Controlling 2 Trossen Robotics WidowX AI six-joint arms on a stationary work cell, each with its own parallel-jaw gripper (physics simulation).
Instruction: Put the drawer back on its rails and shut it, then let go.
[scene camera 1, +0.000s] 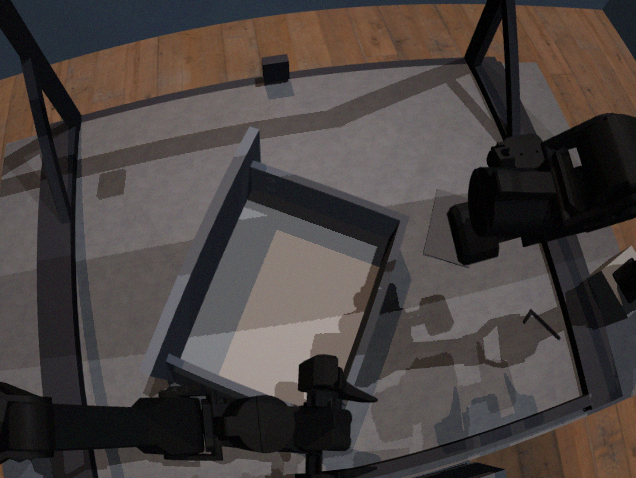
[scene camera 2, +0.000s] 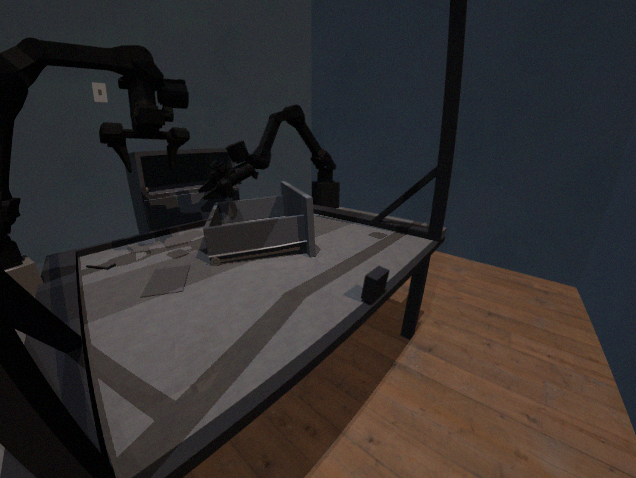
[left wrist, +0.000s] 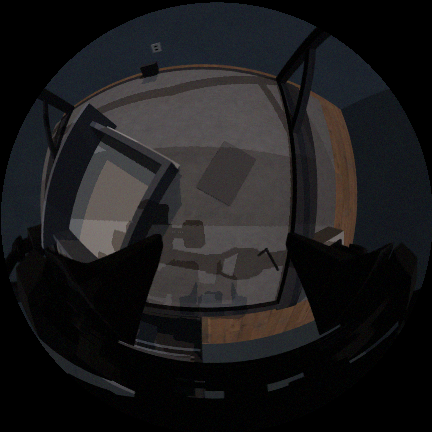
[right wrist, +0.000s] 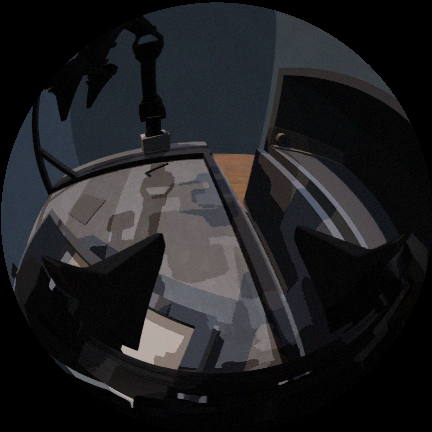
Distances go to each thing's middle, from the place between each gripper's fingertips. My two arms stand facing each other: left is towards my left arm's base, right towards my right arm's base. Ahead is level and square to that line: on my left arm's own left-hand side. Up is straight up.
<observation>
I see my left gripper 23 cm above the flat grey sheet (scene camera 2: 167, 280), 9 cm past it and 4 cm to the right of it. Round my left hand: dark cabinet (right wrist: 370, 198) (47 cm ahead, 23 cm to the right, 17 cm below); then grey drawer (scene camera 1: 282, 268) (27 cm to the right, 16 cm below, 3 cm behind).
The grey drawer is 24 cm behind my right hand, 8 cm to the right of it and 5 cm below it. Round my right hand: flat grey sheet (29 cm behind, 23 cm to the left, 13 cm below); dark cabinet (26 cm ahead, 3 cm to the right, 6 cm below).
</observation>
